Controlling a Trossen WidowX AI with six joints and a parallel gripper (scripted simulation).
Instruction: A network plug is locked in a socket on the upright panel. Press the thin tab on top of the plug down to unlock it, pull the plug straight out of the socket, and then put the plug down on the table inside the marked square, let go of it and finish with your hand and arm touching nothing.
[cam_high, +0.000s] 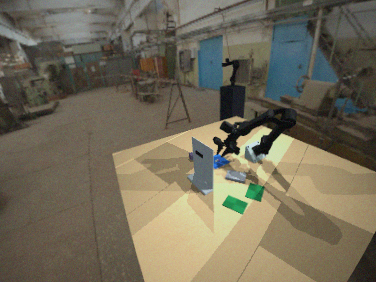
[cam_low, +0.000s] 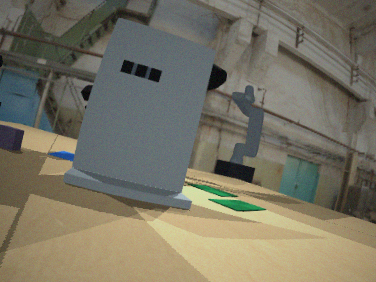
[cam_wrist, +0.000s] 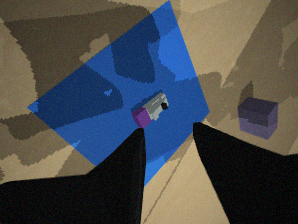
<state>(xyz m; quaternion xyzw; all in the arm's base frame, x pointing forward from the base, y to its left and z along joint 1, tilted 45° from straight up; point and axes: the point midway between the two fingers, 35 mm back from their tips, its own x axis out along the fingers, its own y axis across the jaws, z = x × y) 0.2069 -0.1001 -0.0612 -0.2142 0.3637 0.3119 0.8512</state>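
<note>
My gripper tip is 3 cm above the network plug and 1 cm short of it. The rest, counted from my gripper tip: blue marked square (4 cm below, 1 cm ahead); then upright grey panel (21 cm ahead, 9 cm to the left, 7 cm above); then grey piece (18 cm to the left, 3 cm below, 3 cm ahead).
</note>
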